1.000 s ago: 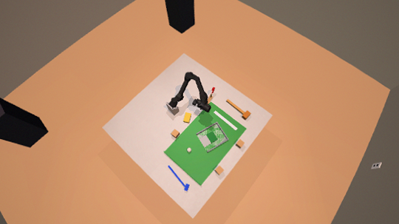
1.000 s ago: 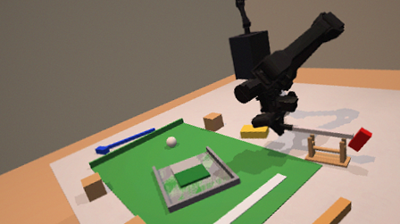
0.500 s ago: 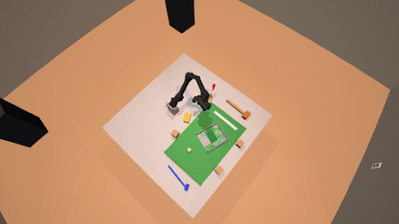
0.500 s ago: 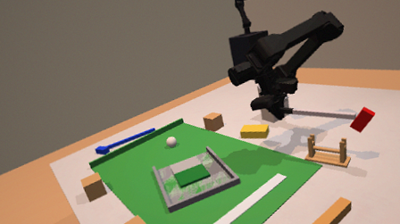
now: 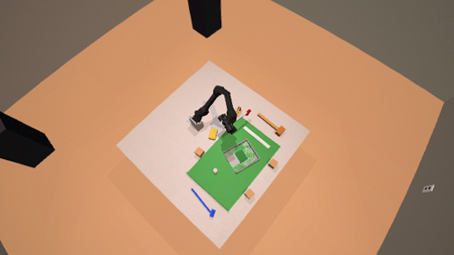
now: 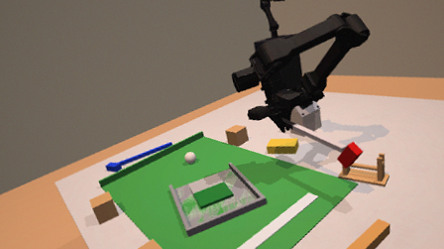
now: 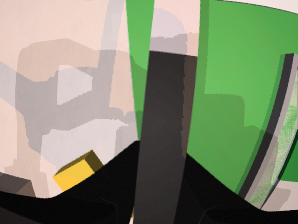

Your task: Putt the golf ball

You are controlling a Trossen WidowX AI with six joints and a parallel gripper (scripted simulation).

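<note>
Now: gripper tip 11 cm to the left of the yellow block, 11 cm above it and 9 cm past it. Round my gripper tip: white strip: 22 cm ahead, 14 cm to the left, 12 cm below; blue putter: 60 cm to the right, 28 cm ahead, 12 cm below; white golf ball: 34 cm to the right, 17 cm ahead, 10 cm below.
</note>
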